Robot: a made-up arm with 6 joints.
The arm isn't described. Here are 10 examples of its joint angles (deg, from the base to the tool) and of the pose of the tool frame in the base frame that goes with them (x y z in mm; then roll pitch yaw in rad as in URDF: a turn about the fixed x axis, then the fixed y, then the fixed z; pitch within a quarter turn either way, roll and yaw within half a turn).
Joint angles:
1: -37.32 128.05 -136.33 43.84 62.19 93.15
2: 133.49 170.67 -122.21 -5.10 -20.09 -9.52
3: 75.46 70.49 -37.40 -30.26 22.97 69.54
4: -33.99 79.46 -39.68 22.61 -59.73 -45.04
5: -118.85 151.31 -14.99 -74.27 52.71 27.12
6: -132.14 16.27 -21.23 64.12 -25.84 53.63
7: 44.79 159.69 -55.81 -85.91 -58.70 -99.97
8: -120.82 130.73 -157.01 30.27 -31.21 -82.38
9: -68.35 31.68 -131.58 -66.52 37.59 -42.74
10: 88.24 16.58 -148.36 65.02 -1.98 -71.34
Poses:
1: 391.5 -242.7 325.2 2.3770 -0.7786 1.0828
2: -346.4 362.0 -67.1 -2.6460 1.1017 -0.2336
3: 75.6 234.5 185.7 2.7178 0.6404 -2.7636
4: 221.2 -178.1 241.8 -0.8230 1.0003 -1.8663
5: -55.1 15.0 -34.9 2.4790 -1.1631 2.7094
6: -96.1 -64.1 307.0 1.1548 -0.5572 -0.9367
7: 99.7 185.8 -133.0 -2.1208 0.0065 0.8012
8: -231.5 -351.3 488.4 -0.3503 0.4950 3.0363
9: -134.8 229.6 575.2 -0.2046 0.5626 -3.0790
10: -12.2 -468.6 428.0 0.1509 -0.8209 1.3776
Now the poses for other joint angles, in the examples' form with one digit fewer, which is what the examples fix.
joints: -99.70 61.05 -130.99 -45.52 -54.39 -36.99
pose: 52 56 646 0.351 -0.713 3.063
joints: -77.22 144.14 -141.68 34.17 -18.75 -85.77
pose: 105 -521 285 -1.170 0.664 -2.854
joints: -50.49 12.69 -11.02 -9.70 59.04 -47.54
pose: 50 -77 180 -2.570 0.254 -3.076
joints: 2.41 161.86 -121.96 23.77 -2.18 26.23
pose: 514 21 -10 2.276 0.578 2.030
